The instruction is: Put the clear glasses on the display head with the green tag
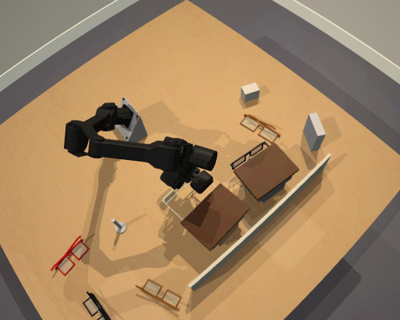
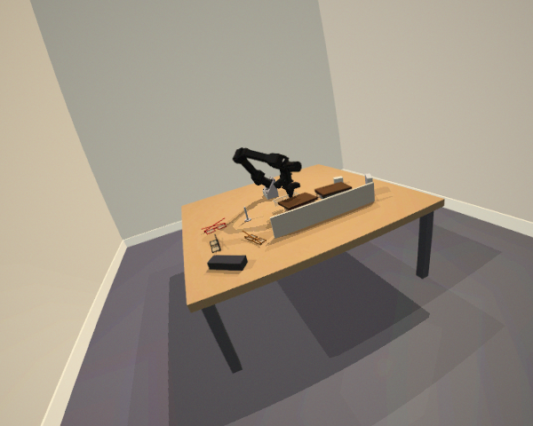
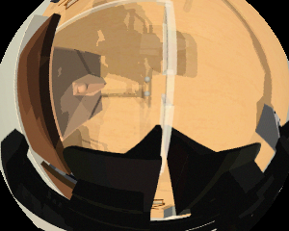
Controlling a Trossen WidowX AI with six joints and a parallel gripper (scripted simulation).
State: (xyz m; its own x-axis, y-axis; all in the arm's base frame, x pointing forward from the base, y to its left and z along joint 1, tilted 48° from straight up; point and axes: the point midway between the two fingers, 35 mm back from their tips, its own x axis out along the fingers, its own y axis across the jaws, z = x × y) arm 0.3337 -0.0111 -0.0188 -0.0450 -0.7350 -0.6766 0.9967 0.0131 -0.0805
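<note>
Right now the display head is 13 cm ahead of my gripper tip, 3 cm to the right of it and 1 cm below it. Also, from my gripper tip: peg stand (5 cm behind, 27 cm to the right, 4 cm below); then white wall (26 cm ahead, 8 cm to the left, 1 cm below); then black box (35 cm ahead, 47 cm to the right, 5 cm below).
</note>
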